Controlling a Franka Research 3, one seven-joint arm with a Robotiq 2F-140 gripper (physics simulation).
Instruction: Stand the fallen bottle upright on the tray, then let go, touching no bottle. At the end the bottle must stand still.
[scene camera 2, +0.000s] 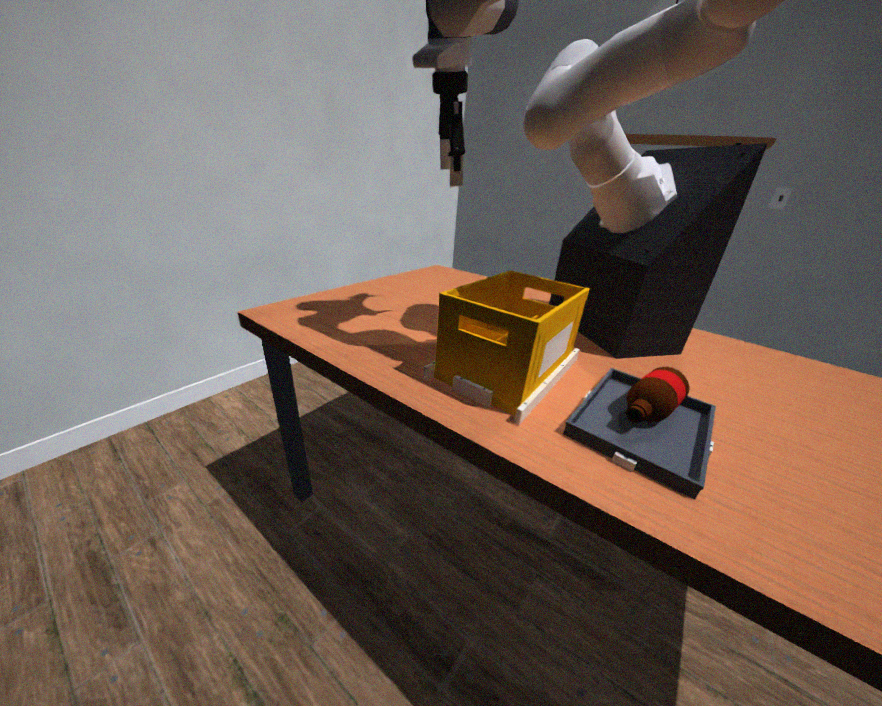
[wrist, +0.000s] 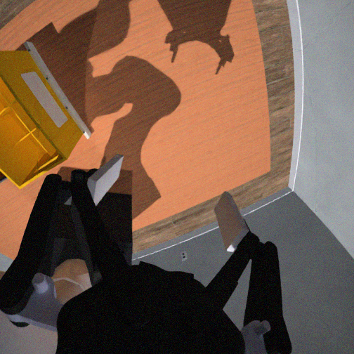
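Labels:
My gripper (scene camera 2: 450, 176) is 94 cm from the lens. A white rail (scene camera 2: 523, 410) is 56 cm from the lens, a brown bottle (scene camera 2: 653, 398) 64 cm from the lens; the spots on the rail and the bottle are 21 cm apart.

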